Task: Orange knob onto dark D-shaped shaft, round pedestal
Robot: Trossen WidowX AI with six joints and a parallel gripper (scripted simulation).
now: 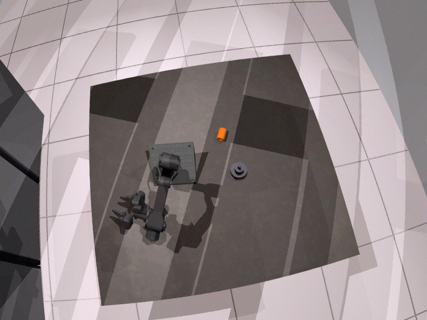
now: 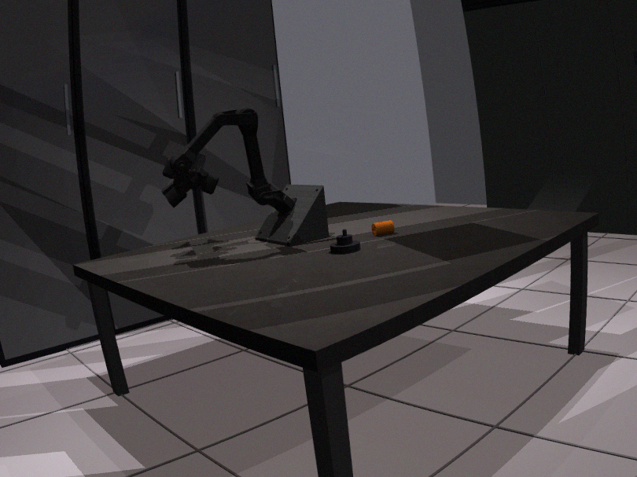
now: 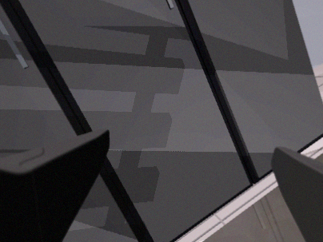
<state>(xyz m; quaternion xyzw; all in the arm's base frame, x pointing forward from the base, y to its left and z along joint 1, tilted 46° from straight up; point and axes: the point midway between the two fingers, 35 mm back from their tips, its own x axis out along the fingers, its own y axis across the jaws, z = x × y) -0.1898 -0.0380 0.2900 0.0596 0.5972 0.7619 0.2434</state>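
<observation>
Now: gripper tip 530 mm short of the orange knob, 350 mm to the right of it and 230 mm above it. From my gripper tip the other things lie so: pedestal 580 mm ahead, 220 mm below, 140 mm to the left.
</observation>
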